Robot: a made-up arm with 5 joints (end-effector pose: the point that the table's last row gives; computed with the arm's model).
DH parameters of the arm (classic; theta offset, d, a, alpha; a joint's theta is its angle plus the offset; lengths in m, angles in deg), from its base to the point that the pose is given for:
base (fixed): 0 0 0 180
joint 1: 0 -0.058 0.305 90
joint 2: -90 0.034 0.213 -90
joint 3: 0 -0.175 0.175 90
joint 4: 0 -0.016 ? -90
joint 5: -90 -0.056 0.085 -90
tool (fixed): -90 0.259 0 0
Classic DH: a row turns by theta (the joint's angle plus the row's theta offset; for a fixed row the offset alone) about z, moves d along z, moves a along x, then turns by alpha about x.
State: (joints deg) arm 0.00 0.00 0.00 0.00 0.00
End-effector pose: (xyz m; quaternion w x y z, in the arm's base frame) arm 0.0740 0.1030 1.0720 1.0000 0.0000 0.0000 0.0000
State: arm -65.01 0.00 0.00 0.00 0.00
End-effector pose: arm -0.0621 0.1106 1.0720 0.8433 0.0000 0.0000 0.5374
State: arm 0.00 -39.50 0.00 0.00 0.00
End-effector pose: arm -0.5182 0.1030 0.6935 0.9412 0.0000 -0.3379 0.0000
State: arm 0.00 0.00 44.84 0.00 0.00
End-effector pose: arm 0.0740 -0.4819 0.8876 0.9244 0.3814 0.0000 0.0000
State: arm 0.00 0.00 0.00 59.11 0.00
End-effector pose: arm 0.6385 0.1030 0.8154 0.8699 0.0000 0.4933 0.0000
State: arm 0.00 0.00 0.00 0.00 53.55
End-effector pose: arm 0.0740 -0.1398 1.0352 0.8928 0.4505 0.0000 0.0000
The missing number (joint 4, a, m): 0.367
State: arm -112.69 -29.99 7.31 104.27 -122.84
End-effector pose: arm -0.1839 0.0147 0.4183 0.2409 0.5776 0.4405 -0.6437
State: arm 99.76 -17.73 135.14 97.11 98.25
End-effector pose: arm 0.0108 -0.5814 0.0226 0.1302 0.9253 0.0634 0.3506
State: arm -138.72 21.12 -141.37 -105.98 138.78
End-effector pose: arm -0.2269 -0.1551 0.4967 0.3048 0.6382 -0.3265 -0.6271
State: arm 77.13 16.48 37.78 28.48 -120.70
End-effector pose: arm 0.0271 -0.3321 0.6605 0.7634 -0.3763 0.4913 -0.1851
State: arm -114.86 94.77 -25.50 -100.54 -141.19
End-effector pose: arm -0.3855 0.4774 0.3095 0.1669 -0.3017 -0.8859 0.3103
